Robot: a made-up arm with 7 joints. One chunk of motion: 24 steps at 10 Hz.
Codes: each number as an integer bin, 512 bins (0 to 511) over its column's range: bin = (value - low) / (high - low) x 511, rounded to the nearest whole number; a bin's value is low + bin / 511 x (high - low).
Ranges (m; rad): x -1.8..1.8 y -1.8..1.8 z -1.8..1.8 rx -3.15..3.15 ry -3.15..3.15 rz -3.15..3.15
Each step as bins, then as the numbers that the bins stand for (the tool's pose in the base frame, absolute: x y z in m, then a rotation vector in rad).
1 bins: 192 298 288 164 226 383
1 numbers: -0.4474 0.2994 0.2290 -1.1281 -0.3637 1.5719
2 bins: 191 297 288 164 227 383
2 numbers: -0.4544 0.2924 0.2290 -1.1281 -0.3514 1.5719
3 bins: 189 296 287 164 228 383
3 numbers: -0.4685 0.2853 0.2219 -1.1281 -0.3390 1.5719
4 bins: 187 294 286 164 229 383
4 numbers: -0.4826 0.2712 0.2149 -1.1281 -0.3267 1.5719
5 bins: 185 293 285 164 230 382
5 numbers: -0.4967 0.2642 0.2078 -1.1281 -0.3144 1.5596
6 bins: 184 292 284 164 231 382
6 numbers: -0.5037 0.2571 0.2008 -1.1281 -0.3021 1.5596
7 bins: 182 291 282 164 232 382
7 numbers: -0.5178 0.2501 0.1867 -1.1281 -0.2897 1.5596
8 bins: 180 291 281 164 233 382
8 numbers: -0.5319 0.2501 0.1796 -1.1281 -0.2774 1.5596
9 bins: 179 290 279 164 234 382
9 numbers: -0.5389 0.2431 0.1656 -1.1281 -0.2651 1.5596
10 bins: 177 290 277 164 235 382
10 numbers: -0.5530 0.2431 0.1515 -1.1281 -0.2527 1.5596
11 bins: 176 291 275 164 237 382
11 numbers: -0.5601 0.2501 0.1374 -1.1281 -0.2281 1.5596
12 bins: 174 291 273 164 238 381
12 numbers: -0.5742 0.2501 0.1233 -1.1281 -0.2158 1.5473
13 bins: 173 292 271 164 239 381
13 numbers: -0.5812 0.2571 0.1092 -1.1281 -0.2034 1.5473
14 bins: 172 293 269 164 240 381
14 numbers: -0.5883 0.2642 0.0951 -1.1281 -0.1911 1.5473
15 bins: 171 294 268 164 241 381
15 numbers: -0.5953 0.2712 0.0881 -1.1281 -0.1788 1.5473
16 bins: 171 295 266 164 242 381
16 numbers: -0.5953 0.2783 0.0740 -1.1281 -0.1664 1.5473
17 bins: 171 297 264 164 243 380
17 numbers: -0.5953 0.2924 0.0599 -1.1281 -0.1541 1.5349
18 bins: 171 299 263 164 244 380
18 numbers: -0.5953 0.3065 0.0528 -1.1281 -0.1418 1.5349
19 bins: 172 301 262 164 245 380
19 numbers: -0.5883 0.3205 0.0458 -1.1281 -0.1295 1.5349
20 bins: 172 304 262 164 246 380
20 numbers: -0.5883 0.3417 0.0458 -1.1281 -0.1171 1.5349
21 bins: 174 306 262 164 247 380
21 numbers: -0.5742 0.3558 0.0458 -1.1281 -0.1048 1.5349
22 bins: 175 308 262 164 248 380
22 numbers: -0.5671 0.3699 0.0458 -1.1281 -0.0925 1.5349
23 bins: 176 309 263 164 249 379
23 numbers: -0.5601 0.3769 0.0528 -1.1281 -0.0801 1.5226
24 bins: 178 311 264 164 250 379
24 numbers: -0.5460 0.3910 0.0599 -1.1281 -0.0678 1.5226
